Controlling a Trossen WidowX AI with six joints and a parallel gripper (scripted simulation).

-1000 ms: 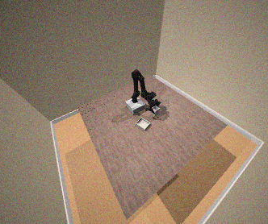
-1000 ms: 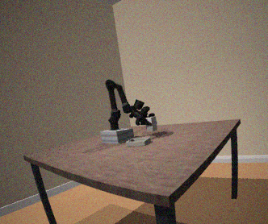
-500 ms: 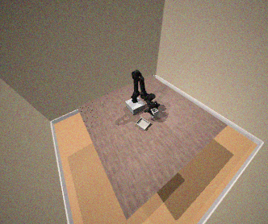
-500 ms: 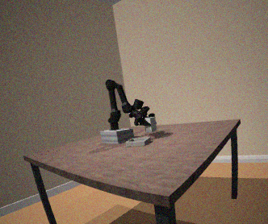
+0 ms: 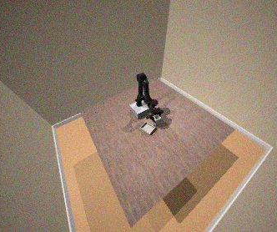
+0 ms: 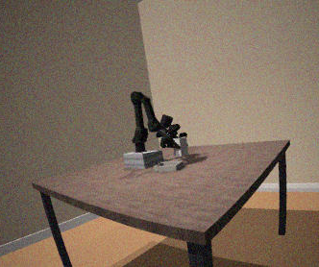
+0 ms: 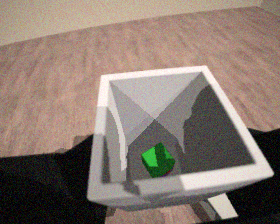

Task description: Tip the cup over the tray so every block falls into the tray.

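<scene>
Right now my gripper tip is 3 cm past the red block and 2 cm above it. Also, from my gripper tip: white square cup (3 cm behind, 2 cm below); green block (3 cm behind); purple block (3 cm below, 3 cm behind).
</scene>
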